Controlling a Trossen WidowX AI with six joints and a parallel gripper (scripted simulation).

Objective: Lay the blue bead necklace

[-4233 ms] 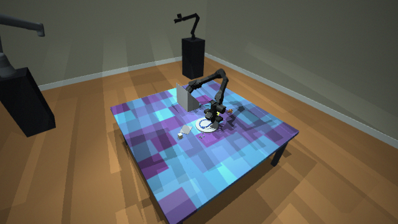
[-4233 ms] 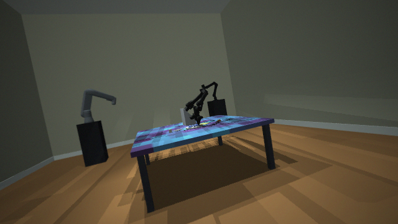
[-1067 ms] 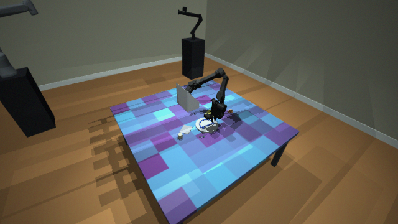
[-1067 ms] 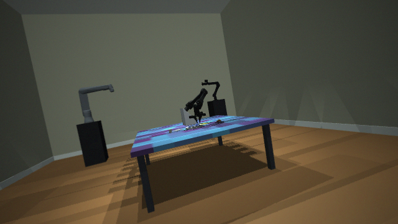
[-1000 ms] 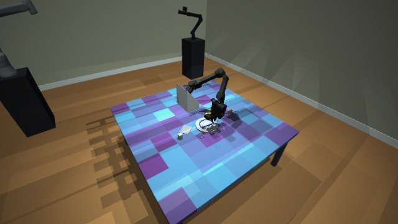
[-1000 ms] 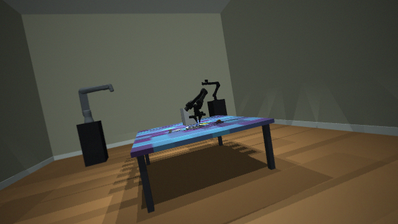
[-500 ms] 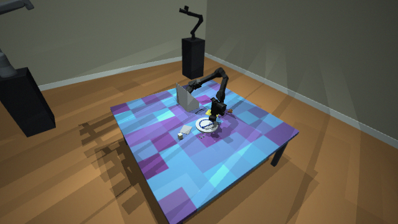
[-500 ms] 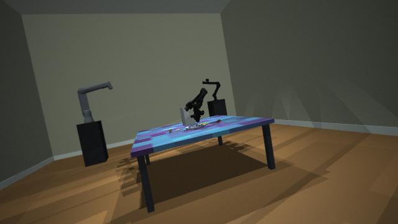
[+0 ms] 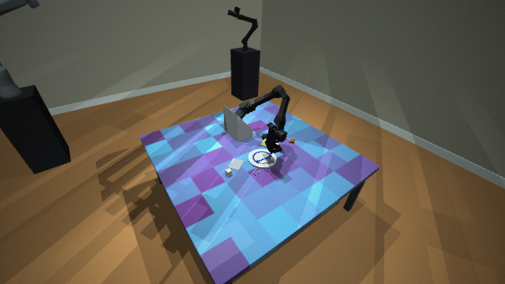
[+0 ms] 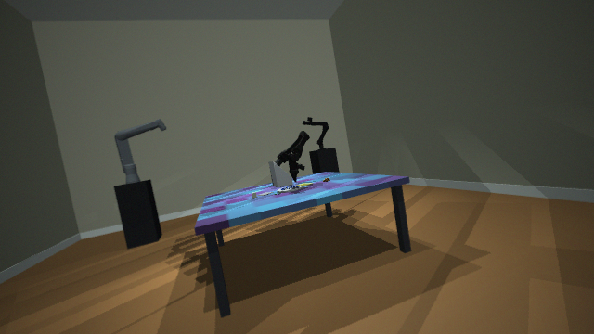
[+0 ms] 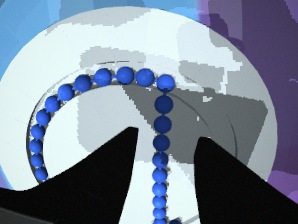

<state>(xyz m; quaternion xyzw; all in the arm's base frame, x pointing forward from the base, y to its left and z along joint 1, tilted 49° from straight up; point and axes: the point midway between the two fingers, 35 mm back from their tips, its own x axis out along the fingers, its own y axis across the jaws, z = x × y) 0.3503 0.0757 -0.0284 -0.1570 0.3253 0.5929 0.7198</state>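
My gripper tip is now 4 cm to the left of the round white bead board, 4 cm above it and 3 cm past it. Round my gripper tip: cream cube 32 cm to the right, 4 cm behind, 3 cm below; yellow patch 13 cm behind, 12 cm to the left, 5 cm below; flat grey square 23 cm to the right, 9 cm behind, 5 cm below.
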